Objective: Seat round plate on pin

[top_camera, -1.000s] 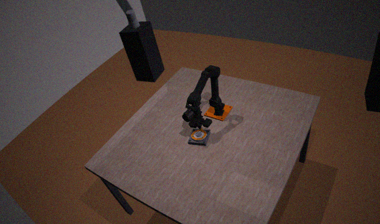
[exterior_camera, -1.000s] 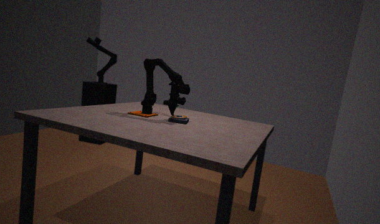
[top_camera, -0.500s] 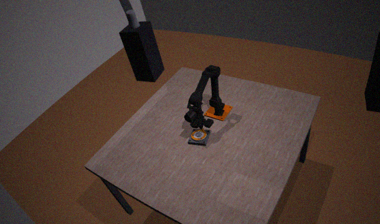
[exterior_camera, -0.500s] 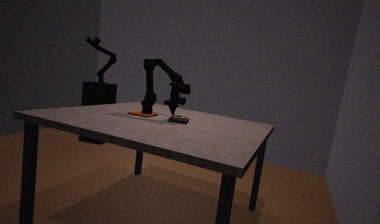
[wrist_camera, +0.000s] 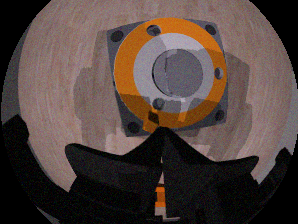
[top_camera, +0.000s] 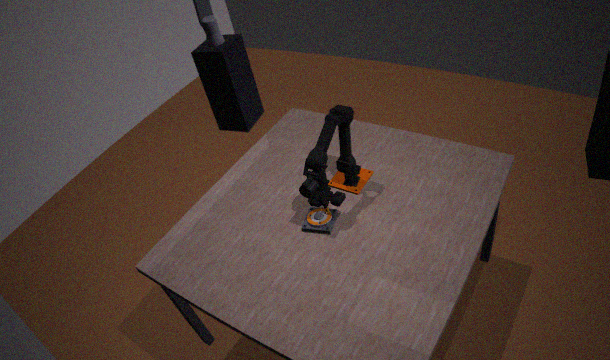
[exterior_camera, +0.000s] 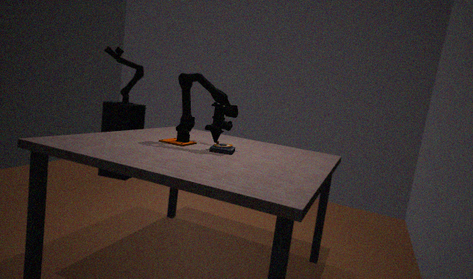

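Right now the round plate is 30 mm ahead of my gripper tip. Also, from my gripper tip: grey base (50 mm ahead, 20 mm below, 10 mm to the right).
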